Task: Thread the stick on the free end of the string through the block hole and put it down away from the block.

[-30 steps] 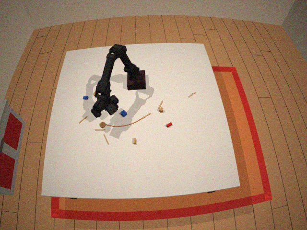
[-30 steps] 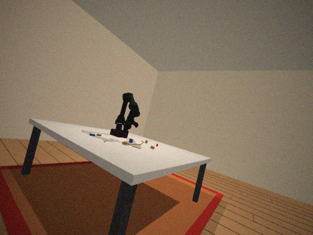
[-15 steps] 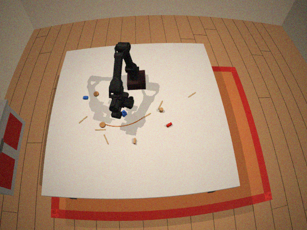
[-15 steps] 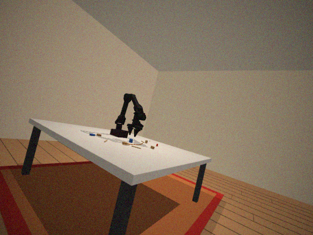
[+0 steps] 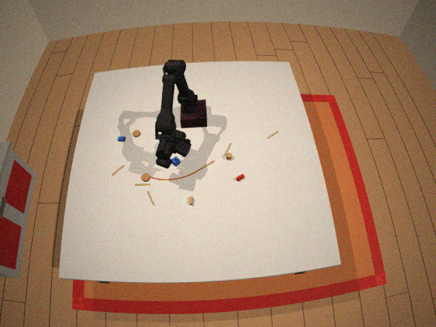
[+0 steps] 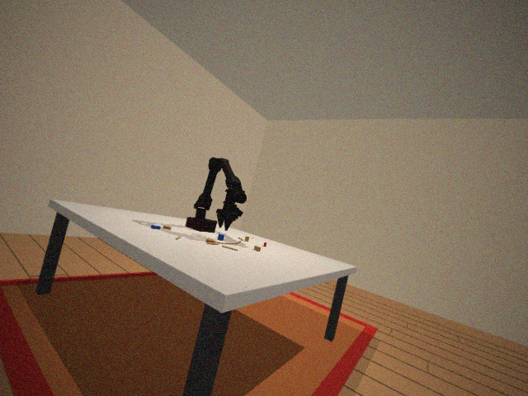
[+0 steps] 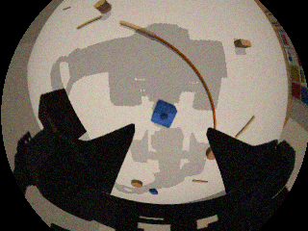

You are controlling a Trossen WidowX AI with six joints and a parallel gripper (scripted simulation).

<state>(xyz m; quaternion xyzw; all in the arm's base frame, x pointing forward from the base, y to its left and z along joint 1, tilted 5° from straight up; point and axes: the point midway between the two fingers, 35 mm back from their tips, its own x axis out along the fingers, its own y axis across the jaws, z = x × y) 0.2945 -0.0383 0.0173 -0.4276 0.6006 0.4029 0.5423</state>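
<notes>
My gripper tip is now 5 cm above the blue cube, 1 cm to the right of it and 1 cm past it. Also, from my gripper tip: thin stick 15 cm to the left, 6 cm below; then red piece 32 cm to the left, 5 cm below, 5 cm ahead; then wooden block 18 cm ahead, 10 cm to the left, 5 cm below.
</notes>
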